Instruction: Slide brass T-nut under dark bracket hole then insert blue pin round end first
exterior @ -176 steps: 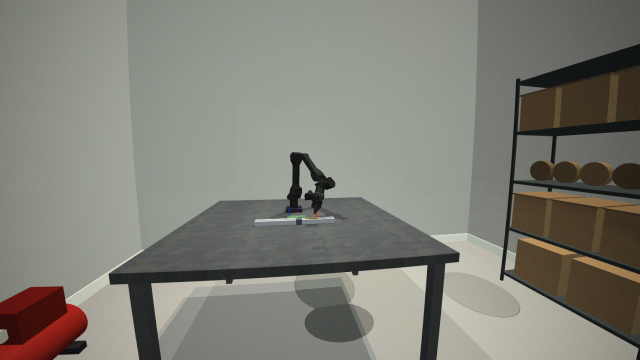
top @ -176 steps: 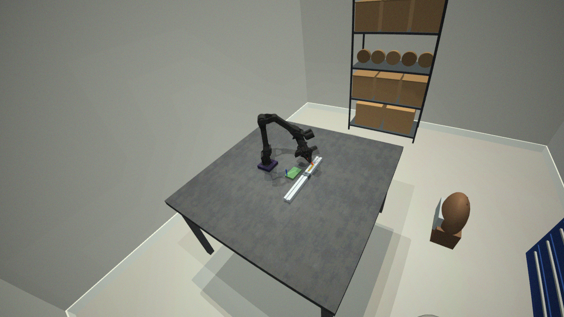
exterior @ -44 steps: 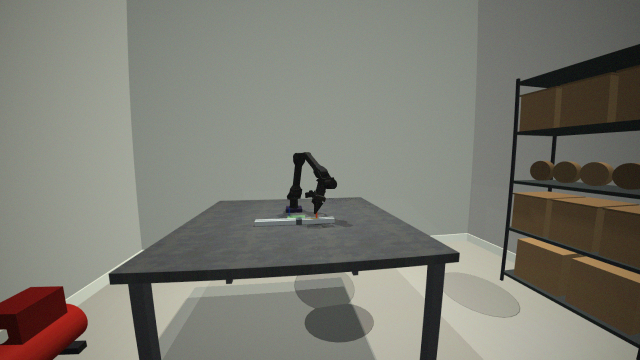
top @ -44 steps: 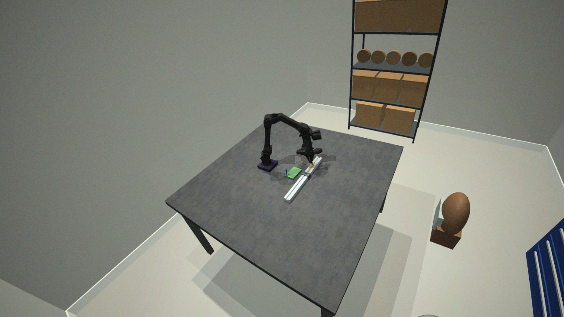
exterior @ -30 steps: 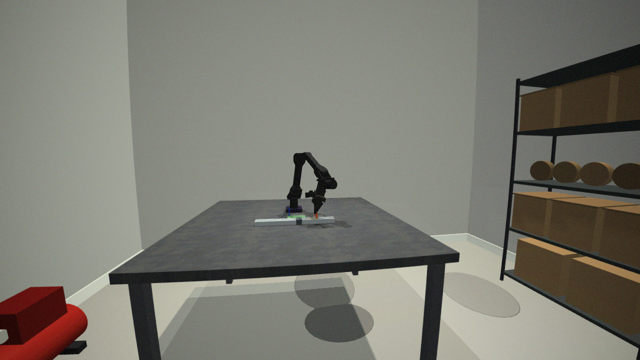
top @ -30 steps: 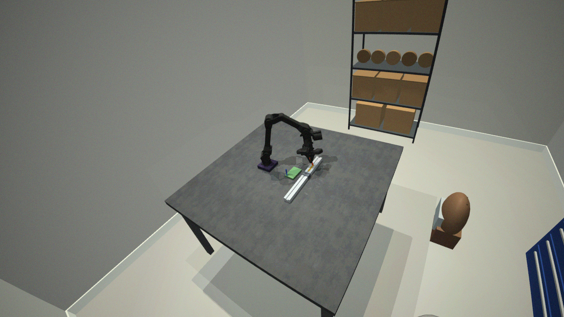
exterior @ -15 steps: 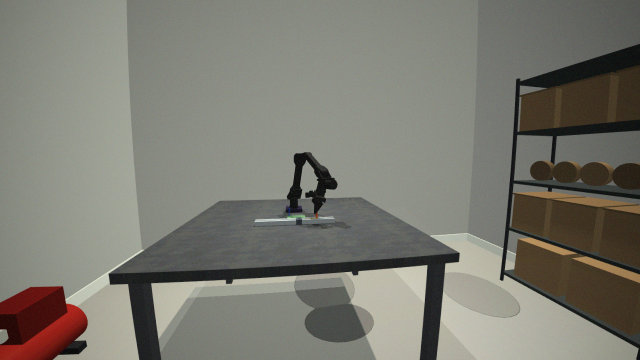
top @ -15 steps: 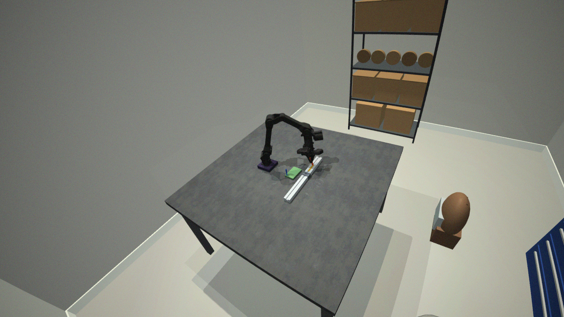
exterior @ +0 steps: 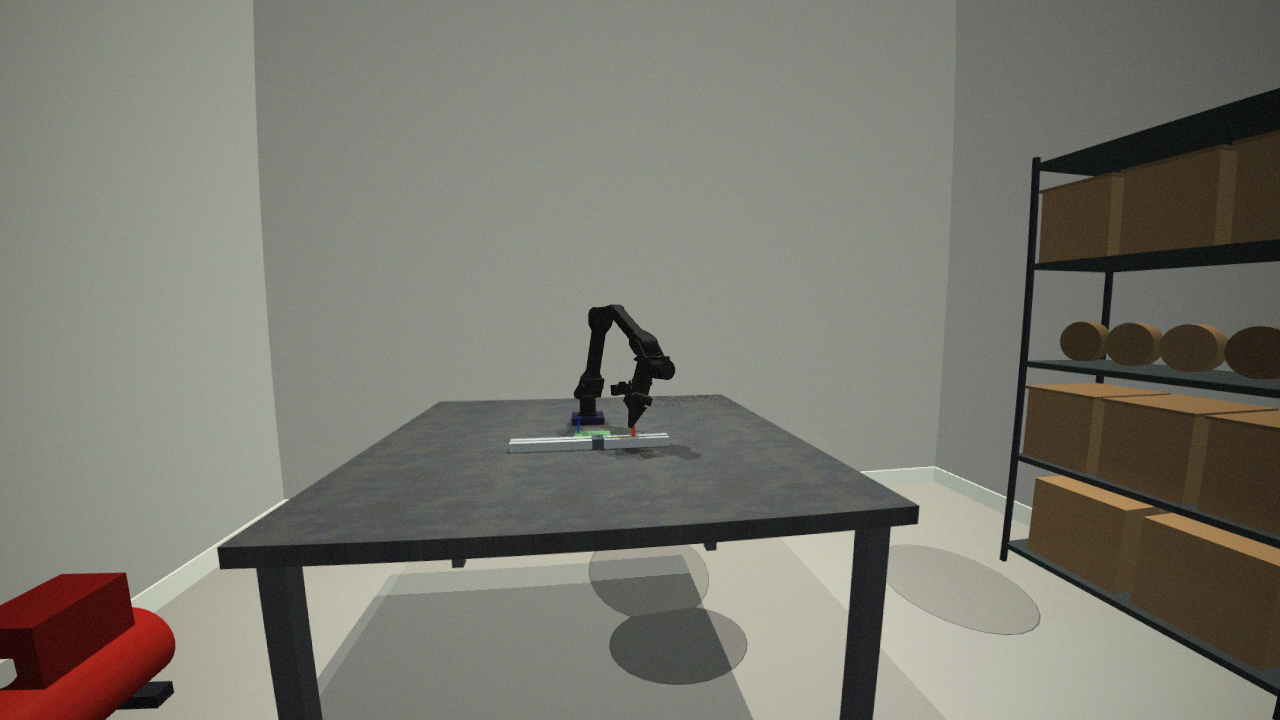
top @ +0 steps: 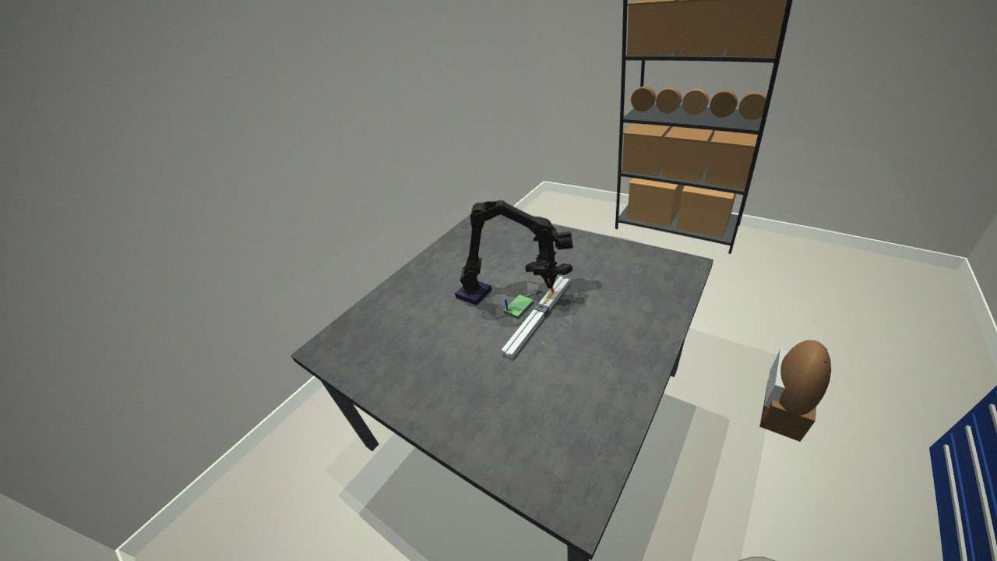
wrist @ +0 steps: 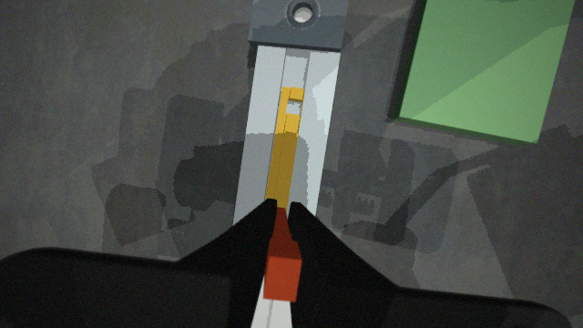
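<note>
Right now my gripper tip is 12 cm past the blue pin, 15 cm to the left of it and 2 cm above it. From my gripper tip the other things lie so: green tray 10 cm behind, 13 cm to the right, 4 cm below.
</note>
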